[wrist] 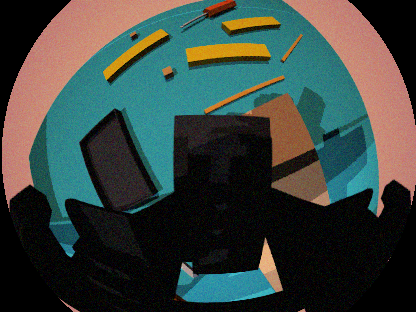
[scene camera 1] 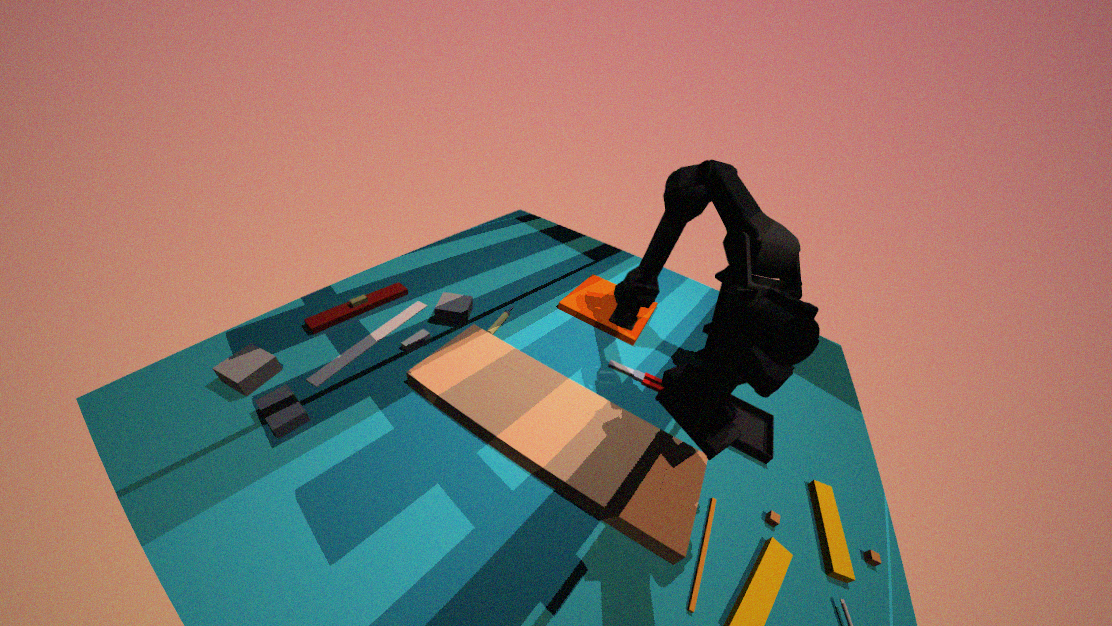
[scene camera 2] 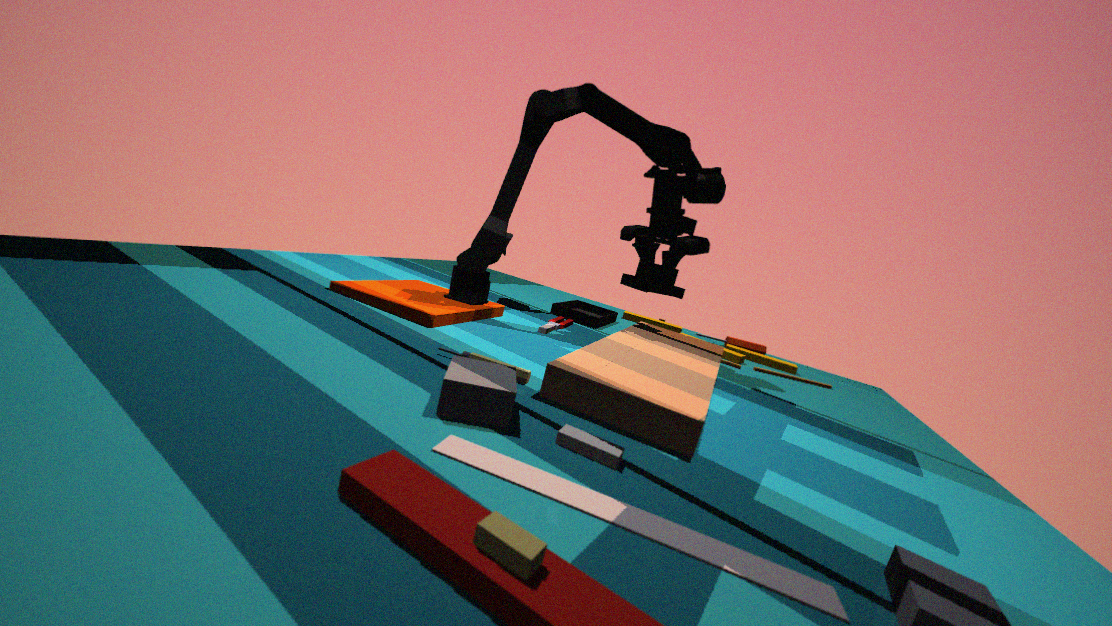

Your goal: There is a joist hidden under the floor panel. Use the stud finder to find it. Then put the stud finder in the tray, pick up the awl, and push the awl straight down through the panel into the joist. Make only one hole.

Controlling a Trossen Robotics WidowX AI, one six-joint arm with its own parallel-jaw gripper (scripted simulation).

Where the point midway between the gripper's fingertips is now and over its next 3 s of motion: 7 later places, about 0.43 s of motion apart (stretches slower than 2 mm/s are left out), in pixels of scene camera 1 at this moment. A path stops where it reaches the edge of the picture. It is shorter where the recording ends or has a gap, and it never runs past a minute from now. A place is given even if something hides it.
My gripper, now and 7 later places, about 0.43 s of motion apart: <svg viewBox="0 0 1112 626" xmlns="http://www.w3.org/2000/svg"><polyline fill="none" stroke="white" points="705,414 740,406 760,391 764,388 759,394 753,402 747,407 742,412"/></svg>
